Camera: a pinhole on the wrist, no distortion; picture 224 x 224 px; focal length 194.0 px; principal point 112.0 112.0 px. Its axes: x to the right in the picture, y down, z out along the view. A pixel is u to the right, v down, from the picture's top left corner.
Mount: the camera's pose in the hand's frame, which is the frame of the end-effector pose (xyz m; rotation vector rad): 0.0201 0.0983 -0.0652 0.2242 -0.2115 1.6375
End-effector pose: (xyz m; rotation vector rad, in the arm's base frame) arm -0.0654 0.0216 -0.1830 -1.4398 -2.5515 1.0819
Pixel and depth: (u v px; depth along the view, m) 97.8 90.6 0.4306
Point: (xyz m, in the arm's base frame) -0.2576 -0.1243 -0.4399
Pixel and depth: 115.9 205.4 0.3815
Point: -0.0858 -0.2705 -0.3593
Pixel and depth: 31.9 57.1 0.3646
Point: -0.3307 -0.0537 -0.3336
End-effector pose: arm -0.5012 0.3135 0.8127 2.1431 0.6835 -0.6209
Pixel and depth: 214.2 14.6 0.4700
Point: -0.2655 -0.1080 0.5203
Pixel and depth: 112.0 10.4 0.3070
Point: -0.3929 0.1636 0.5794
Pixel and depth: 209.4 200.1 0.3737
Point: -0.5795 -0.0915 0.8007
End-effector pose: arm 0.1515 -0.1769 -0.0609 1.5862 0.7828 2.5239
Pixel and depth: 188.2 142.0 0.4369
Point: 0.5499 -0.1597 0.0955
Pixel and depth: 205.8 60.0 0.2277
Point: 0.3044 -0.2101 0.1312
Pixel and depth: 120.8 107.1 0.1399
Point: 0.2147 -0.1996 0.0145
